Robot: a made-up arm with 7 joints. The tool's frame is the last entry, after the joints. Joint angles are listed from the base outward. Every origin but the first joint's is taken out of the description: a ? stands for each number. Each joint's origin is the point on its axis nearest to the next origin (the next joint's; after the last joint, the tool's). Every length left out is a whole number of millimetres.
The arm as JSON. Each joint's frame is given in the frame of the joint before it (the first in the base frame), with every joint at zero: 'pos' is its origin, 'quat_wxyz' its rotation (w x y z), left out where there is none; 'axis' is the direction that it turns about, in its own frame. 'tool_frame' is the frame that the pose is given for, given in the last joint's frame.
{
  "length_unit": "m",
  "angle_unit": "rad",
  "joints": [
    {
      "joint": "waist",
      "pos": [
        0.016,
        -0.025,
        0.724
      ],
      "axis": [
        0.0,
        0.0,
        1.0
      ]
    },
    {
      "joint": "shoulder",
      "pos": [
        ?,
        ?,
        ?
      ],
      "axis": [
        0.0,
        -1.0,
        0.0
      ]
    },
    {
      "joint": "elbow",
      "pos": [
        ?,
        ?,
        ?
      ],
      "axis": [
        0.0,
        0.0,
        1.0
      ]
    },
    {
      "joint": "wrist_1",
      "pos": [
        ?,
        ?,
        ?
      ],
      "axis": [
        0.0,
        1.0,
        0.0
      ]
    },
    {
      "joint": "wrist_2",
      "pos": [
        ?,
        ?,
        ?
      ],
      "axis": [
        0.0,
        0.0,
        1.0
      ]
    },
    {
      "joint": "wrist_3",
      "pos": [
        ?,
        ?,
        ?
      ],
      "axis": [
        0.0,
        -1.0,
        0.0
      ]
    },
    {
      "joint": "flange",
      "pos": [
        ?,
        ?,
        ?
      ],
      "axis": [
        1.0,
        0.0,
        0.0
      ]
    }
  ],
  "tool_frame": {
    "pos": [
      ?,
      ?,
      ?
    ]
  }
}
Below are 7 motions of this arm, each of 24 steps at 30 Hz.
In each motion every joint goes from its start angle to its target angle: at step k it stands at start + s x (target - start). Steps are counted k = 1, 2, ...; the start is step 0. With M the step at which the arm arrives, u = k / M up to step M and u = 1 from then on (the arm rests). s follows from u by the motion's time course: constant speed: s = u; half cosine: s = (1 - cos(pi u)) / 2; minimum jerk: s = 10 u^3 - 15 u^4 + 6 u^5.
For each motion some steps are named. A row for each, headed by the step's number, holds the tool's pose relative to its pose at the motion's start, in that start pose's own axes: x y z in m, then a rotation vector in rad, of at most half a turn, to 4 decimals.
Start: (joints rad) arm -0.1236 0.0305 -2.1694 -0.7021 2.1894 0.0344 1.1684
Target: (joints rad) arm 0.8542 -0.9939 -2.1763 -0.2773 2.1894 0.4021 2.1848
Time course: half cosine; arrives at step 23
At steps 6, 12, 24:
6: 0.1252 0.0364 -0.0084 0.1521 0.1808 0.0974
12: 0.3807 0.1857 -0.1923 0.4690 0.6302 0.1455
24: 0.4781 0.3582 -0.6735 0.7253 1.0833 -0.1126

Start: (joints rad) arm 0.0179 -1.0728 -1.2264 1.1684 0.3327 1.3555 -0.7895
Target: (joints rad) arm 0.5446 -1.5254 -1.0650 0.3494 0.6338 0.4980 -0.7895
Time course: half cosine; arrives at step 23
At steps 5, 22, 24:
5: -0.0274 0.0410 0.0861 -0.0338 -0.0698 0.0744
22: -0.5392 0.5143 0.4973 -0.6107 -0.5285 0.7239
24: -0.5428 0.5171 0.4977 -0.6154 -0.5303 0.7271

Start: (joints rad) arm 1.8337 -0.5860 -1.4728 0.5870 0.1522 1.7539 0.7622
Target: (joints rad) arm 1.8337 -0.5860 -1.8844 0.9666 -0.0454 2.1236 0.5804
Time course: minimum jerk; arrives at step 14
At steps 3, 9, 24:
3: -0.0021 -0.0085 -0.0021 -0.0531 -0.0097 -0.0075
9: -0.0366 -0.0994 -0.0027 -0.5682 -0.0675 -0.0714
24: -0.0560 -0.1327 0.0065 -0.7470 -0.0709 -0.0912

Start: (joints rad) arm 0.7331 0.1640 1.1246 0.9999 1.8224 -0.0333 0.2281
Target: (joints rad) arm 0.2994 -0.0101 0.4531 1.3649 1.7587 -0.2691 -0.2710
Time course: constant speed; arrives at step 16
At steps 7, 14, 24:
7: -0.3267 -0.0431 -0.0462 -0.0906 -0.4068 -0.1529
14: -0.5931 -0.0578 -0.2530 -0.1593 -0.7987 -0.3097
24: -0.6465 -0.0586 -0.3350 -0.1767 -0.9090 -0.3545

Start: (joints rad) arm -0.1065 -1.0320 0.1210 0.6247 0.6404 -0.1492 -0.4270
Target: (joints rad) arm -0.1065 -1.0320 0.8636 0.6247 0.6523 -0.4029 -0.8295
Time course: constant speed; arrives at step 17
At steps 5, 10, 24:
5: 0.0548 0.0702 0.0331 -0.2520 0.0594 0.2112
10: 0.0948 0.1542 0.0544 -0.5133 0.0980 0.4223
24: 0.1216 0.2849 0.0616 -0.8902 0.1170 0.7184

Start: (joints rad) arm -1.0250 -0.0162 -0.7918 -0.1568 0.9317 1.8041 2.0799
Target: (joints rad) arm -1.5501 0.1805 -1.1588 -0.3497 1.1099 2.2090 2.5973
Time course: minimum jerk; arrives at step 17
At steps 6, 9, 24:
6: 0.0118 0.0293 -0.0560 -0.0250 0.1692 0.0558
9: 0.0207 0.0439 -0.1347 -0.0404 0.4130 0.0597
24: 0.0182 0.0218 -0.2403 -0.0329 0.7547 -0.0748

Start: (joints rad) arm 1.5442 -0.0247 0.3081 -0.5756 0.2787 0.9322 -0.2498
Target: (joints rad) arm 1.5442 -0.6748 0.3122 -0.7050 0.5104 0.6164 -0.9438
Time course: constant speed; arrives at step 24
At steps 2, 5, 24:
2: 0.0148 -0.0158 -0.0427 -0.0343 0.0628 0.0040
5: 0.0326 -0.0390 -0.1085 -0.0843 0.1556 0.0166
24: 0.0156 -0.1613 -0.5453 -0.3404 0.6705 0.2649

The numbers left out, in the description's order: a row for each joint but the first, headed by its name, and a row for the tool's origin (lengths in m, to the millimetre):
shoulder: 0.023 -0.074 0.0
elbow: 0.002 0.0 0.513
wrist_1: 0.042 0.067 0.0
wrist_2: -0.03 0.0 0.455
wrist_3: -0.005 -0.09 0.0
flange: -0.021 0.0 0.095
tool: 0.0 -0.007 0.03

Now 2 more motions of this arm.
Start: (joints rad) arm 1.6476 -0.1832 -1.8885 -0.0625 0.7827 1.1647 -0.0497
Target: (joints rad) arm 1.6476 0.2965 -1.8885 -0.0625 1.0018 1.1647 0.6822
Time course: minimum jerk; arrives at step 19
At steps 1, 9, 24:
1: -0.0002 -0.0006 0.0002 0.0014 -0.0003 -0.0004
9: -0.0755 -0.2109 0.0470 0.4819 -0.1225 -0.1269
24: -0.2208 -0.4390 0.0680 1.0523 -0.3544 -0.2094

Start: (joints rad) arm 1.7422 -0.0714 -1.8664 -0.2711 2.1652 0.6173 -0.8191
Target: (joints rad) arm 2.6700 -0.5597 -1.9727 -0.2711 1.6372 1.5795 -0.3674
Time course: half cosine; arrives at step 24
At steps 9, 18, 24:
9: 0.1117 0.0898 -0.0331 0.1841 -0.2278 -0.0559
18: 0.2328 0.3633 0.0523 0.4748 -0.7152 -0.0370
24: 0.2330 0.4493 0.0997 0.5512 -0.8715 -0.0047

